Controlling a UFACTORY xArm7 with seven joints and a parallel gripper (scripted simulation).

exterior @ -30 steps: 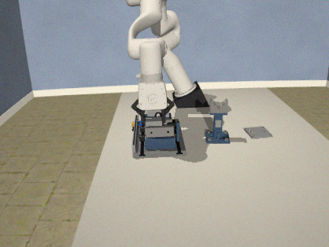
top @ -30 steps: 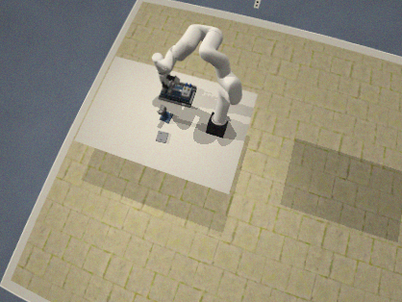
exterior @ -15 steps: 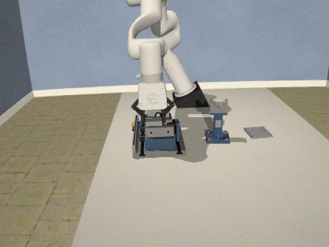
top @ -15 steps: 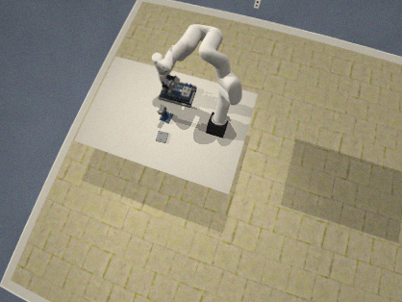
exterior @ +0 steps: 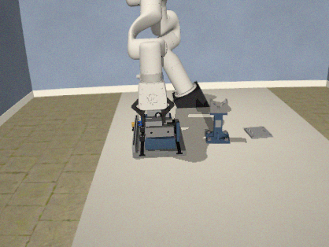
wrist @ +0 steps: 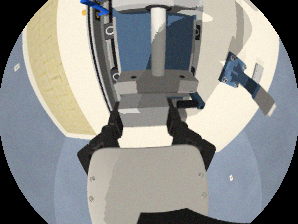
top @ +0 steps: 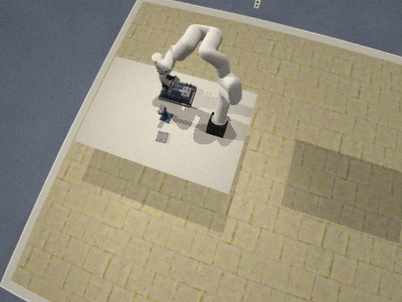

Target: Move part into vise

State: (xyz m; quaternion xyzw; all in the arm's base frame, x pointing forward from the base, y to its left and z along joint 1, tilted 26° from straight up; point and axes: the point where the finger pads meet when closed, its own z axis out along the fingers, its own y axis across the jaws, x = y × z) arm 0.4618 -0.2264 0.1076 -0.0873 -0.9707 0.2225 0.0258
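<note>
My gripper is now 2 cm above the part. Round my hand: V-block post (1 cm behind, 25 cm to the left, 5 cm below); air cylinder (16 cm behind, 5 cm to the left, 3 cm below); infeed plate (43 cm to the left, 10 cm below).
</note>
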